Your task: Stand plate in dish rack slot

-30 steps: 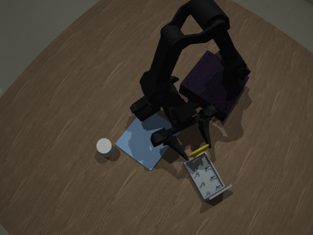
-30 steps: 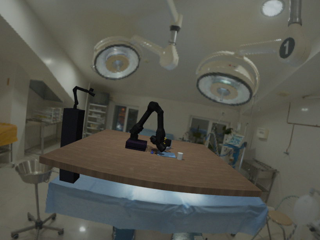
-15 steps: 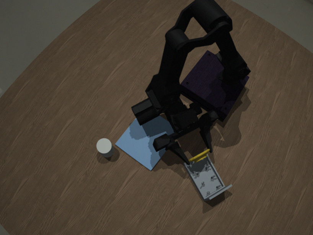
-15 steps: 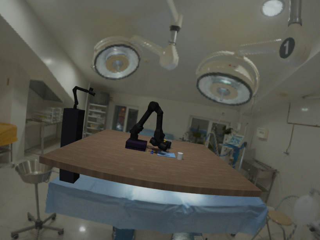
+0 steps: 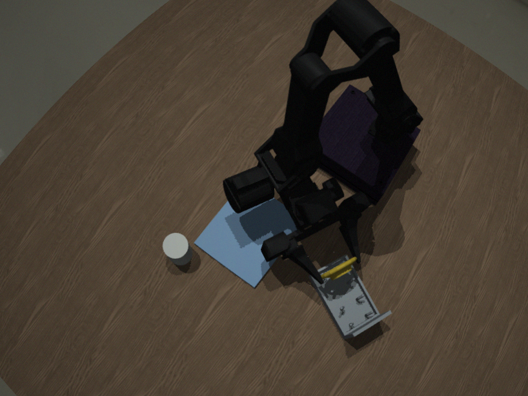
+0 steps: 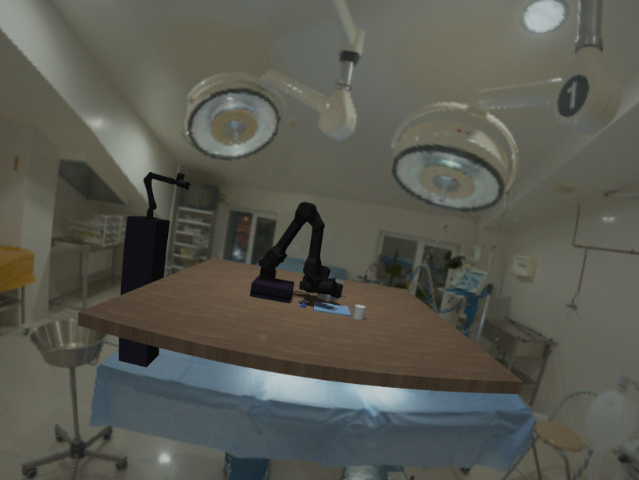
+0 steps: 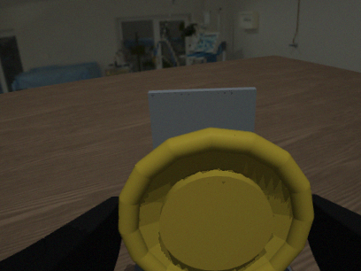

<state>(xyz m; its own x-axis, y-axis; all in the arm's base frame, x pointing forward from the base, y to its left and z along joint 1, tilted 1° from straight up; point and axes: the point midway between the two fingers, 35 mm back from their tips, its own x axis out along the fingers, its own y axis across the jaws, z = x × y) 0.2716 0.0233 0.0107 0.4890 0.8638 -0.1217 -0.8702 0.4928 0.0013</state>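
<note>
Right now the grey dish rack is 20 mm ahead of my gripper tip, 30 mm to the left of it and 40 mm below it. The rest, counted from my gripper tip: yellow plate: 10 mm to the right; light blue mat: 10 mm ahead, 170 mm to the right, 60 mm below; blue spoon: 110 mm behind, 170 mm to the right, 60 mm below.
</note>
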